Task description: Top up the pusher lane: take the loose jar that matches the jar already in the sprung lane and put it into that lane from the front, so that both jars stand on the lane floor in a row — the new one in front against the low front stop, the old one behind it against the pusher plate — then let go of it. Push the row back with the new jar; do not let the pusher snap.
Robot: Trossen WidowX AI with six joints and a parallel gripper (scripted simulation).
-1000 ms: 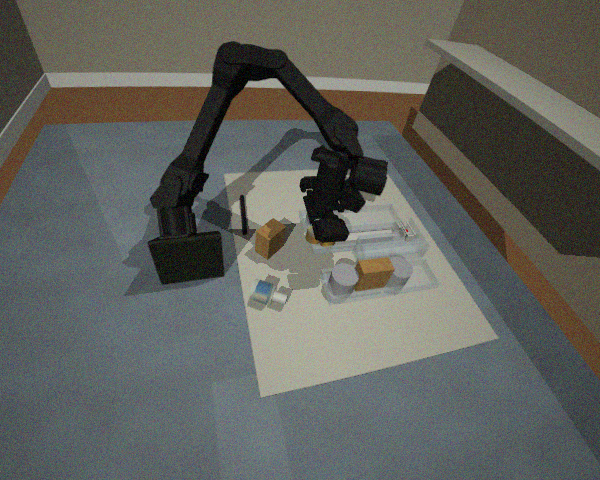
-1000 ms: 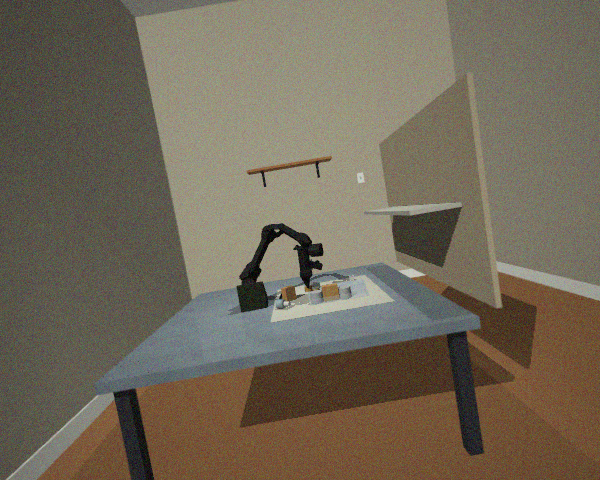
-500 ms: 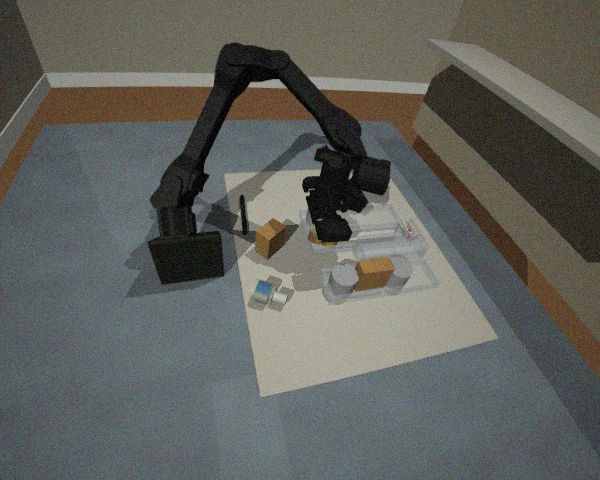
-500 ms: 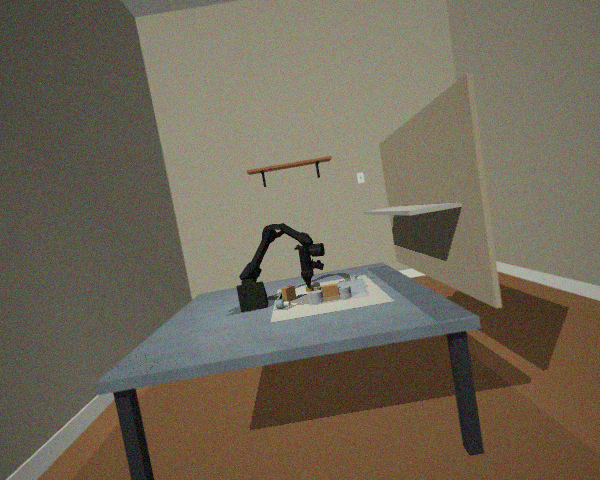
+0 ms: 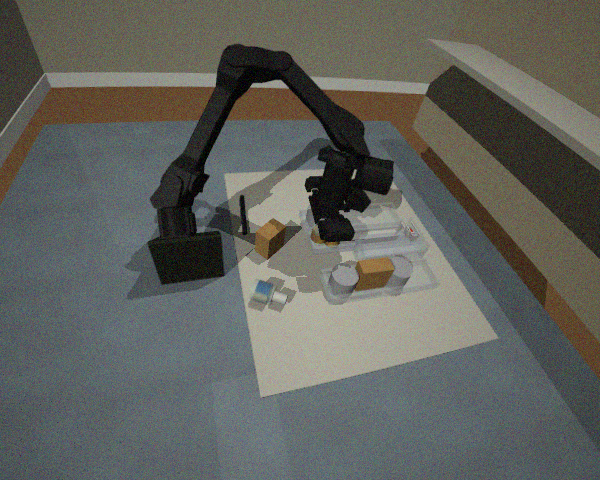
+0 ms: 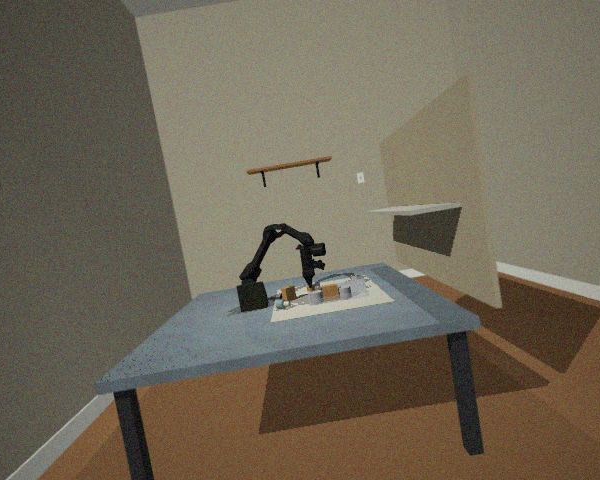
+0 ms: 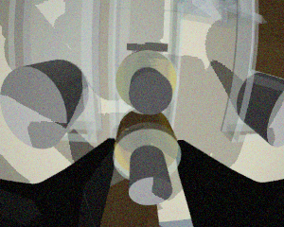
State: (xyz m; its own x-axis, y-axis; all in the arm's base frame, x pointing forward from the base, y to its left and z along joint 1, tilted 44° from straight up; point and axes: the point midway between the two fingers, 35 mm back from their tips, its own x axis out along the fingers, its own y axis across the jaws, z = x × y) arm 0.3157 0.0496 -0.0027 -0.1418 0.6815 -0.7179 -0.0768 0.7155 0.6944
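The clear sprung lane is 160 mm ahead of my gripper tip, 40 mm below it and 10 mm to the right of it. The rest, counted from my gripper tip: red mark 220 mm ahead, 20 mm to the right, 20 mm above; black post 180 mm behind, 120 mm to the left, 50 mm below.
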